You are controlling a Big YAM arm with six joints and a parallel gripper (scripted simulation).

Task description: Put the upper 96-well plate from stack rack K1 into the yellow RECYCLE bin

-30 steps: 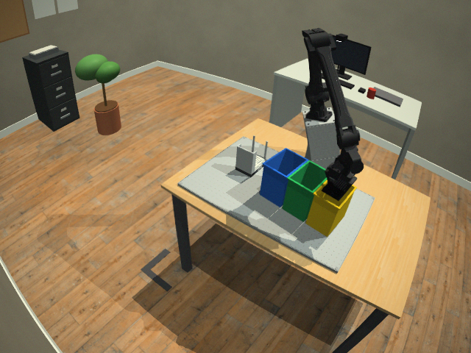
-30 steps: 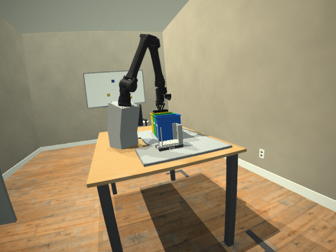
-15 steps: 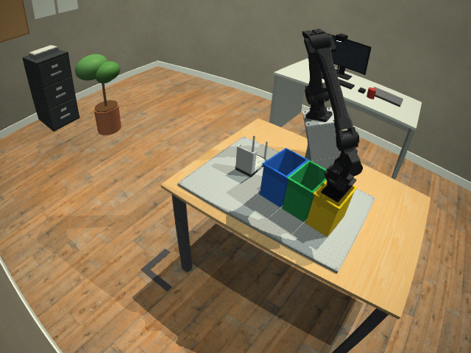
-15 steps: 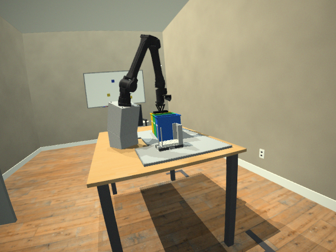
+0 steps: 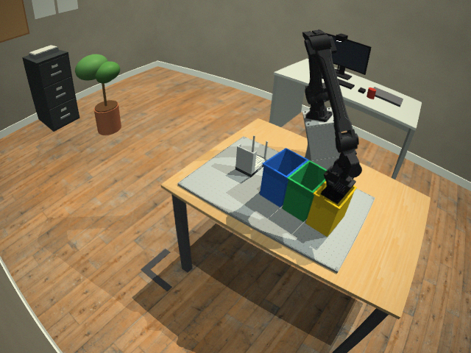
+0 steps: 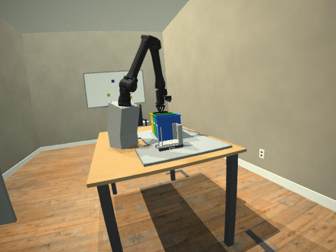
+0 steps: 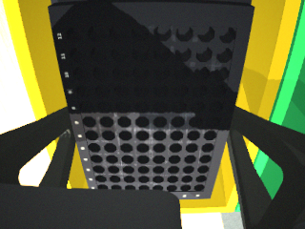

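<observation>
My hand is 9 cm above the yellow bin. The rest, counted from my hand: dark 96-well plate: right at my hand; blue bin: 2 cm behind, 26 cm to the right, 9 cm below; green bin: 1 cm behind, 13 cm to the right, 9 cm below.
</observation>
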